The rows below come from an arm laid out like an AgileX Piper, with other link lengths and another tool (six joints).
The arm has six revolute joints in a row. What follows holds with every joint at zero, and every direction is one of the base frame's.
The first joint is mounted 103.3 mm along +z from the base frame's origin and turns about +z.
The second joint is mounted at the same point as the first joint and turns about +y.
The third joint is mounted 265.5 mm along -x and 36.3 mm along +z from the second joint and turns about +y.
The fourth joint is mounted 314.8 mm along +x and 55.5 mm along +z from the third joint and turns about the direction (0.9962, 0, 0.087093).
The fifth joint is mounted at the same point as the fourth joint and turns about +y.
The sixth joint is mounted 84.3 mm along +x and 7.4 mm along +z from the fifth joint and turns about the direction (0.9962, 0, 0.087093).
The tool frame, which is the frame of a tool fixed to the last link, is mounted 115.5 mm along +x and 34 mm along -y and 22.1 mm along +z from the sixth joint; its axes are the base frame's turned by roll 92.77, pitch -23.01 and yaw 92.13 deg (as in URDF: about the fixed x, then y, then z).
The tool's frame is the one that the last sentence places.
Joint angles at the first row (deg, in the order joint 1, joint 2, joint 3, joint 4, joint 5, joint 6):
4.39, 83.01, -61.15, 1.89, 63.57, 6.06
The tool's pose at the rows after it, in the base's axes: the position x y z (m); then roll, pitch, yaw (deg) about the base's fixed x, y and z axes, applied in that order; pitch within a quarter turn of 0, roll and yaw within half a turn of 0:
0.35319 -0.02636 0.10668 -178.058 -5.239 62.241
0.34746 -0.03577 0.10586 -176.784 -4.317 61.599
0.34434 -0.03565 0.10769 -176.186 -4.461 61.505
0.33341 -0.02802 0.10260 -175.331 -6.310 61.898
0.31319 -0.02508 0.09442 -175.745 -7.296 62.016
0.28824 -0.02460 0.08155 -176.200 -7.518 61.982
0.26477 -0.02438 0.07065 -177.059 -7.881 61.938
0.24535 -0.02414 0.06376 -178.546 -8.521 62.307
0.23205 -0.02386 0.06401 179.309 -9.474 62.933
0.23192 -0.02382 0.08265 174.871 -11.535 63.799
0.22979 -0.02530 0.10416 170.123 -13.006 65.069
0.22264 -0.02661 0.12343 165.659 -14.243 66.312
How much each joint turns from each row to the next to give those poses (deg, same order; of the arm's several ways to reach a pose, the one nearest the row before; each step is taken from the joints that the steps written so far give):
-3.92, -0.09, 0.00, -0.10, 1.67, -1.28
-1.51, 0.00, 0.00, -0.13, 1.58, -0.90
-0.24, -0.41, 0.00, 0.44, 0.89, -0.29
0.00, -2.30, 3.05, 2.27, -0.77, -1.18
0.00, -4.63, 5.88, 0.84, -2.03, -0.49
0.00, -5.28, 6.98, 0.08, -2.20, -0.13
0.00, -5.60, 6.50, 0.00, -1.84, 0.00
0.00, -5.81, 5.55, 0.00, -1.32, -0.27
0.00, -5.74, 3.87, 0.00, -0.42, -0.34
0.00, -5.54, 0.56, 0.00, 0.15, -0.04
0.00, -5.78, 0.14, -0.56, 0.81, -0.09
0.00, -6.36, 0.55, -0.56, 1.34, -0.04

